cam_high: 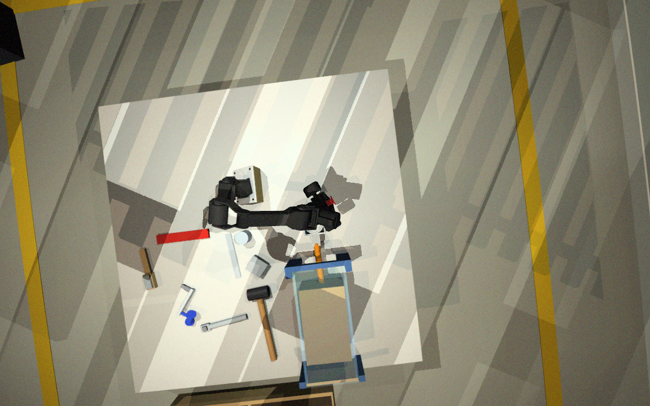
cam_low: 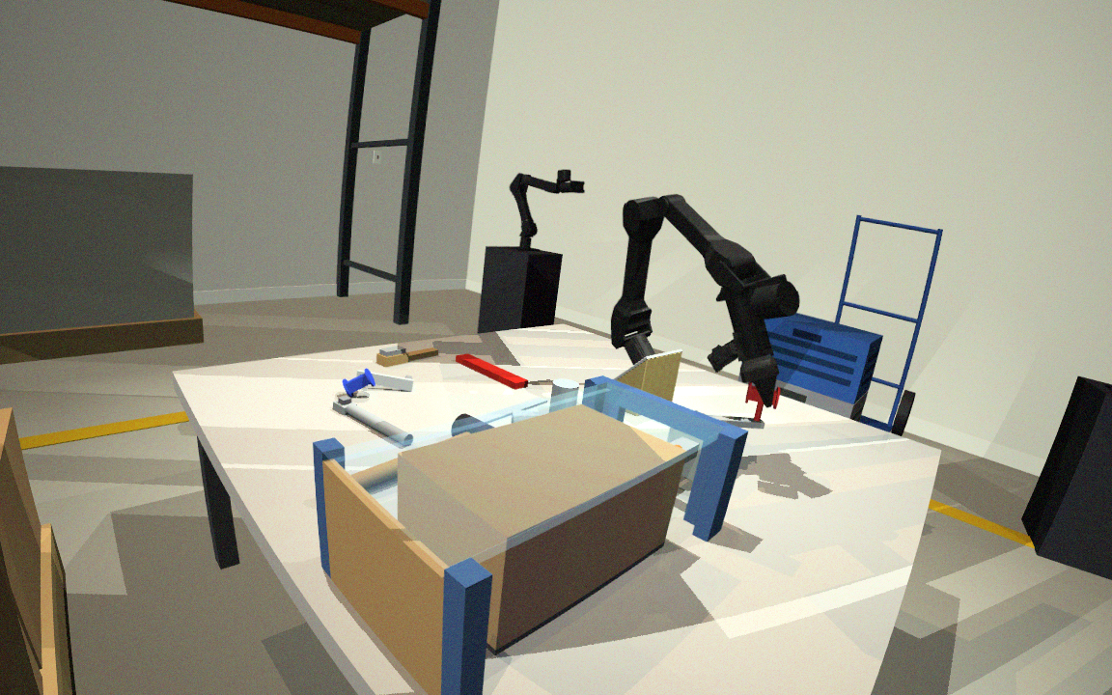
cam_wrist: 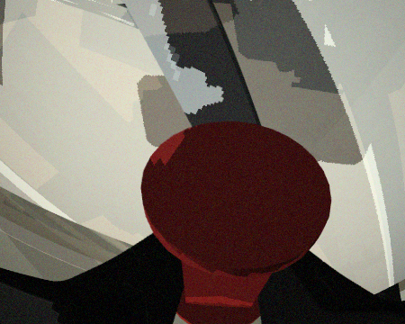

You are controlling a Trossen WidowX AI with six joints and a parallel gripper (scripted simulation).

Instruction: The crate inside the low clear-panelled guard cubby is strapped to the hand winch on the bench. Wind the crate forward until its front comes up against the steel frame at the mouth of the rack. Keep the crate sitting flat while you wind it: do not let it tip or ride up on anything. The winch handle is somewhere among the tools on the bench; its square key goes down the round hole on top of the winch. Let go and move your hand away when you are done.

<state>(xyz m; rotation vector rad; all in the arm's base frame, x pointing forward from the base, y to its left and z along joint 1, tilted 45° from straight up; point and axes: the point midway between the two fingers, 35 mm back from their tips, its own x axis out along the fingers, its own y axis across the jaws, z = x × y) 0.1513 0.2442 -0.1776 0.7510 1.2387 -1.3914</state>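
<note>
My gripper tip is 4 cm to the left of the red-knobbed winch handle, 3 cm short of it and 3 cm above it. From my gripper tip the other things lie so: grey block 38 cm to the right, 19 cm ahead, 12 cm below; winch 10 cm to the right, 10 cm below, 5 cm ahead; red knob 1 cm to the right.
</note>
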